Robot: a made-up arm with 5 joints.
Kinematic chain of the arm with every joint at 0, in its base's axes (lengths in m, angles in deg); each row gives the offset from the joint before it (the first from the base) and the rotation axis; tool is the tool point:
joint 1: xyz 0 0 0.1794 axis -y
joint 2: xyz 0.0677 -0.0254 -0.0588 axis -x
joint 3: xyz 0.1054 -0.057 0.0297 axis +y
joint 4: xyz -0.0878 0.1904 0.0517 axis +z
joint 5: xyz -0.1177 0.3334 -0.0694 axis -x
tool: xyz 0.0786 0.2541 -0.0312
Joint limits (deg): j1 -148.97..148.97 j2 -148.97..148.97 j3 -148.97..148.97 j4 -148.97..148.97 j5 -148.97..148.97
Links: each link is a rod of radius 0.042 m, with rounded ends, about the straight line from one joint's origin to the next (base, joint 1, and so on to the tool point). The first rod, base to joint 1, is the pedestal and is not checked.
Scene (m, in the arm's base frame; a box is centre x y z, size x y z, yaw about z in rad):
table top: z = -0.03
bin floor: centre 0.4 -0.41 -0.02 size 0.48 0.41 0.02 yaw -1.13
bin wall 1: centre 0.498 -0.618 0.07 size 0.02 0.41 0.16 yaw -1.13
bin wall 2: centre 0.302 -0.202 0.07 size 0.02 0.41 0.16 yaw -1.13
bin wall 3: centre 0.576 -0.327 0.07 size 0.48 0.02 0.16 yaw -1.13
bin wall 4: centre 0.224 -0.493 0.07 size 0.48 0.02 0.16 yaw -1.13
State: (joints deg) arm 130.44 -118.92 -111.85 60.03 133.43
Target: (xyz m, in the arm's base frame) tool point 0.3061 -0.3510 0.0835
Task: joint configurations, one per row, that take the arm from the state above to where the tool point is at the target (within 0.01 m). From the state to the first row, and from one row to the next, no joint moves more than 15 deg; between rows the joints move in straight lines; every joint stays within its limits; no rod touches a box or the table.
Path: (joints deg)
1: 116.70 -121.92 -115.56 51.10 133.12
2: 102.97 -124.93 -119.27 42.18 132.80
3: 89.23 -127.94 -122.99 33.25 132.49
4: 75.49 -130.94 -126.70 24.33 132.17
5: 61.75 -133.94 -130.41 15.40 131.86
6: 48.02 -136.95 -134.12 6.48 131.55
7: 34.28 -139.95 -137.83 -2.45 131.23
8: 20.54 -142.96 -141.55 -11.37 130.92
9: 6.81 -145.96 -145.26 -20.30 130.60
10: -6.93 -148.97 -148.97 -29.22 130.29

